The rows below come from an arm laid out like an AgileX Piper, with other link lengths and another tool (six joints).
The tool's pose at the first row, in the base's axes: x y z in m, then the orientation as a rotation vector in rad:
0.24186 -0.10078 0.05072 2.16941 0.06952 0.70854
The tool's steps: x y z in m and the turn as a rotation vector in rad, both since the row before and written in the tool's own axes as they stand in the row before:
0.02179 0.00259 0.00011 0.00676 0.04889 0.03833
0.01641 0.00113 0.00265 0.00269 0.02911 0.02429
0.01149 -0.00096 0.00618 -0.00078 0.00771 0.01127
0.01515 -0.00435 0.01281 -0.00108 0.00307 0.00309
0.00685 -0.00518 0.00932 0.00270 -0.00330 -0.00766
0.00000 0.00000 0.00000 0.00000 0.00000 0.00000
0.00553 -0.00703 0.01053 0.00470 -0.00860 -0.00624
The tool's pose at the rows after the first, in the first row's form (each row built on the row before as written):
0.25972 -0.09639 0.06269 2.16508 0.05609 0.78433
0.27416 -0.09418 0.07070 2.16067 0.04589 0.83013
0.28695 -0.09431 0.07346 2.15888 0.03733 0.84480
0.30722 -0.09554 0.07305 2.15717 0.03509 0.84973
0.31923 -0.09629 0.06908 2.15963 0.04283 0.84218
0.31923 -0.09629 0.06908 2.15963 0.04283 0.84218
0.33133 -0.09696 0.06244 2.16637 0.04721 0.82997

